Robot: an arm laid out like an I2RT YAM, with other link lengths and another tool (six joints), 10 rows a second.
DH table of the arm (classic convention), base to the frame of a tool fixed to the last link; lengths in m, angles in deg. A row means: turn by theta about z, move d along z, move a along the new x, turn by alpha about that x. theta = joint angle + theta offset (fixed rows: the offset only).
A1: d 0.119  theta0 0  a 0.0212  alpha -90
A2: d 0  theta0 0  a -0.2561  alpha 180
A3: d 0  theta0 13.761  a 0.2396  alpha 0
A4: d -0.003  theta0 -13.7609  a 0.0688  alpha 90
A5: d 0.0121  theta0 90  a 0  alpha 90
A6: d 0.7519  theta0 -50.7  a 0.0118  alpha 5
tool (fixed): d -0.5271  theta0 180  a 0  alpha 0
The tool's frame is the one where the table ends.
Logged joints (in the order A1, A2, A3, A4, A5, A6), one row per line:
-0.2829, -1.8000, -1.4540, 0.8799, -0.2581, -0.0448
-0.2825, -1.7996, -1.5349, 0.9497, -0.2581, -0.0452
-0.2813, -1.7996, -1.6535, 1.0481, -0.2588, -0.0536
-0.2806, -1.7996, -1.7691, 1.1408, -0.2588, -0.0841
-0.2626, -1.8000, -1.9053, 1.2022, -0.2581, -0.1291
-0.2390, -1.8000, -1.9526, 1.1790, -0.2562, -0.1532
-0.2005, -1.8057, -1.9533, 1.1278, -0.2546, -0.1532
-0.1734, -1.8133, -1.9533, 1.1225, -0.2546, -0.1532
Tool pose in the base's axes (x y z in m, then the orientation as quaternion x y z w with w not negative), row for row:
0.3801, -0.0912, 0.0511, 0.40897, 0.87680, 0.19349, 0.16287
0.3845, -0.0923, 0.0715, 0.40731, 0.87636, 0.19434, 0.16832
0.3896, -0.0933, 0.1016, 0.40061, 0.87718, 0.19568, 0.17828
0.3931, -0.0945, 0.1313, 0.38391, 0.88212, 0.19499, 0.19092
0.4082, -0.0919, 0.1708, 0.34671, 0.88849, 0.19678, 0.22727
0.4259, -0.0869, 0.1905, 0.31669, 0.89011, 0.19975, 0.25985
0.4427, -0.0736, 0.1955, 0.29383, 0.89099, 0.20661, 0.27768
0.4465, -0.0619, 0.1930, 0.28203, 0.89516, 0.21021, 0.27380
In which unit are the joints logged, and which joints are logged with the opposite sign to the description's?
The joints are logged in radians. Opposite sign: A2, A3, A4.
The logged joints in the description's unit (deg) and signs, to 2 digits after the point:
-16.21, 103.13, 83.31, -50.41, -14.79, -2.57
-16.19, 103.11, 87.94, -54.41, -14.79, -2.59
-16.12, 103.11, 94.74, -60.05, -14.83, -3.07
-16.08, 103.11, 101.36, -65.36, -14.83, -4.82
-15.05, 103.13, 109.17, -68.88, -14.79, -7.40
-13.69, 103.13, 111.88, -67.55, -14.68, -8.78
-11.49, 103.46, 111.92, -64.62, -14.59, -8.78
-9.94, 103.89, 111.92, -64.31, -14.59, -8.78

